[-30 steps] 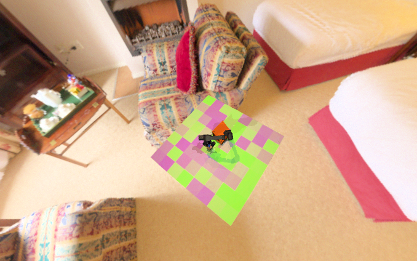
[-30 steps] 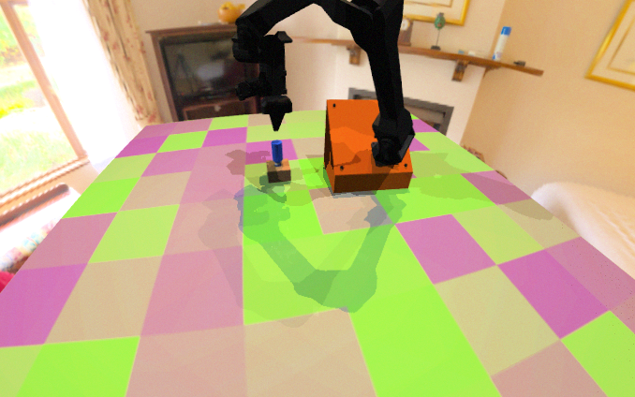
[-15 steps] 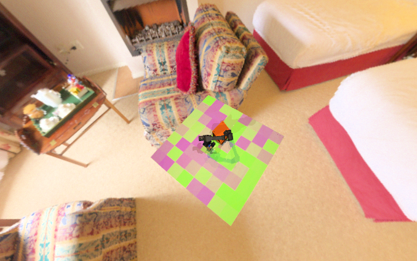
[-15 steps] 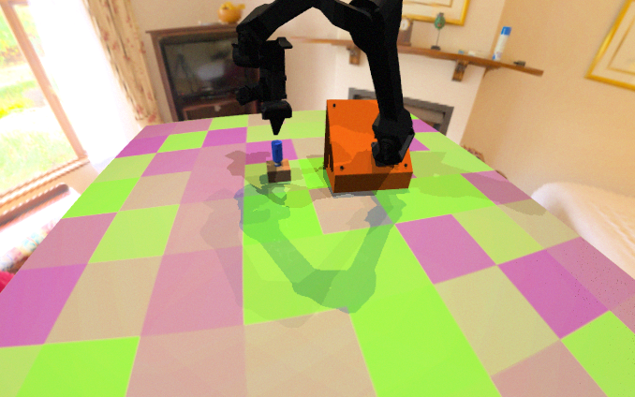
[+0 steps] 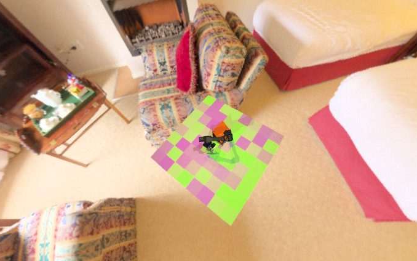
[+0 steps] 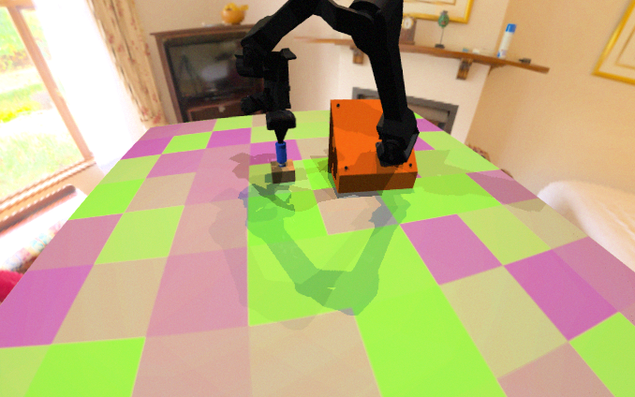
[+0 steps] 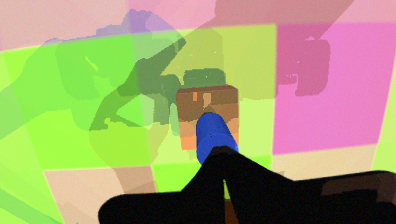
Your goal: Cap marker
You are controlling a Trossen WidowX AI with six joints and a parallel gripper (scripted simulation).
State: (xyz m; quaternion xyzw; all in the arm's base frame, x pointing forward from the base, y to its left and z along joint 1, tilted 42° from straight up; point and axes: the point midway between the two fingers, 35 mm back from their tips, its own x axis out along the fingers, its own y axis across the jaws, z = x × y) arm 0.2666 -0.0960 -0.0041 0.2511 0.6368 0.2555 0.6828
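Now: the blue cap 30 mm below my gripper tip. The rest, counted from my gripper tip: brown holder block: 80 mm below.
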